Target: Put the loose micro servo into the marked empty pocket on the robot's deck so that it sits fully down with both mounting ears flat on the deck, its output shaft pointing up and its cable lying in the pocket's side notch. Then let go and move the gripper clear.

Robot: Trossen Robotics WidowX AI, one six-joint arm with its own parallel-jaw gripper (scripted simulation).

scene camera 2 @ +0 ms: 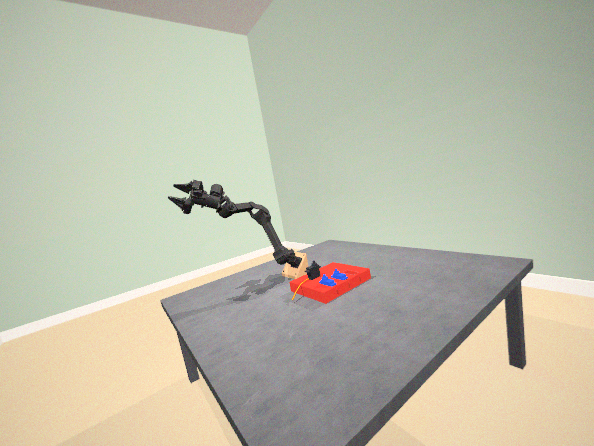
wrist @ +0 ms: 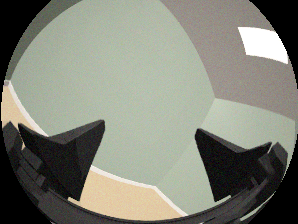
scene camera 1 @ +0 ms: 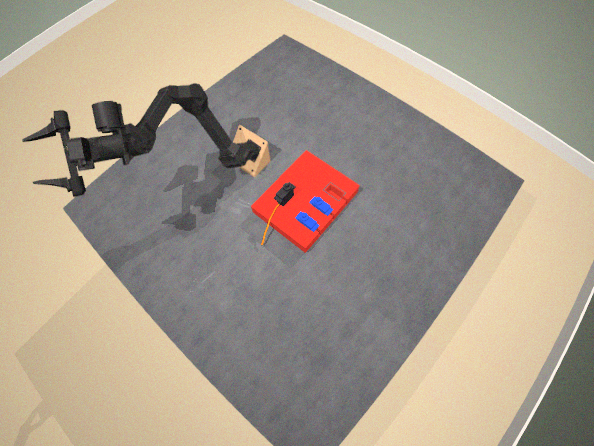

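Observation:
In scene camera 1 I see my gripper point(scene camera 1: 27, 161), which is open and holds nothing, and there is a red deck point(scene camera 1: 310, 175) as well. Scene camera 2 shows me my gripper too point(scene camera 2: 170, 191). And in the wrist view I find the gripper again point(wrist: 152, 129).

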